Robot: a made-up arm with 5 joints.
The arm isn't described. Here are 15 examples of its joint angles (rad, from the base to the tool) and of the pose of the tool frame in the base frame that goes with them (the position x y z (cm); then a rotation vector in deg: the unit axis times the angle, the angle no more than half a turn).
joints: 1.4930 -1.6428 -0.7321 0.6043 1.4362
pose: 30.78 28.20 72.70 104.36 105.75 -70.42
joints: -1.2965 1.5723 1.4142 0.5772 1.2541
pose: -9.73 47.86 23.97 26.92 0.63 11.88
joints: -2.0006 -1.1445 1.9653 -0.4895 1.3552
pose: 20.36 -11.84 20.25 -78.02 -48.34 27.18
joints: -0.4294 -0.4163 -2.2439 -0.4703 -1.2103
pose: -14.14 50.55 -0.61 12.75 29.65 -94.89
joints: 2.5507 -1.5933 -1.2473 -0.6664 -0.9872
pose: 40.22 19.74 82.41 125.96 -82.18 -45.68
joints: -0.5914 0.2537 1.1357 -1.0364 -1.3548
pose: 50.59 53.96 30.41 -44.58 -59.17 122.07
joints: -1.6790 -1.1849 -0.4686 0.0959 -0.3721
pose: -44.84 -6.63 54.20 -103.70 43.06 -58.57
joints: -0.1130 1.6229 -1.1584 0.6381 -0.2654
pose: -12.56 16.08 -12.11 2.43 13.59 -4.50
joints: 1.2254 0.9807 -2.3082 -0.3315 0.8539
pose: -7.19 16.07 -1.77 -37.47 12.24 -97.40
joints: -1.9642 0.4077 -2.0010 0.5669 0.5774
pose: -11.43 59.51 74.28 103.97 -88.98 48.62
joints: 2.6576 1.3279 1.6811 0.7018 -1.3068
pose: 45.89 60.37 55.59 132.32 -5.20 -81.07
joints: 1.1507 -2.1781 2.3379 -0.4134 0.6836
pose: -23.06 -22.56 66.54 114.07 81.73 104.29
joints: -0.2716 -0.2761 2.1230 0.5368 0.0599
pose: 61.88 34.26 30.91 -23.76 -74.49 44.14
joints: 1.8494 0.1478 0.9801 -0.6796 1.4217
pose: -12.17 -3.59 64.53 -40.21 93.14 72.26
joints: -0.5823 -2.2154 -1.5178 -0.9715 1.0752
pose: 18.77 43.78 30.49 31.76 -97.07 65.79
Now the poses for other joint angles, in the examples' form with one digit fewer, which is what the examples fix.
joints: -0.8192 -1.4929 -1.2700 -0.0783 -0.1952
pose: -30.4 34.5 6.8 -66.4 41.8 -153.6
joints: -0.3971 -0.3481 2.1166 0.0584 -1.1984
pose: 50.0 54.2 16.8 -18.2 -50.8 122.8
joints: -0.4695 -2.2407 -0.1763 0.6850 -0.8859
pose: -29.5 -19.7 9.1 -59.7 -50.4 -128.3
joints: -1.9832 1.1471 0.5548 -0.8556 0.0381
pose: 11.1 45.7 3.9 18.6 -16.6 30.4
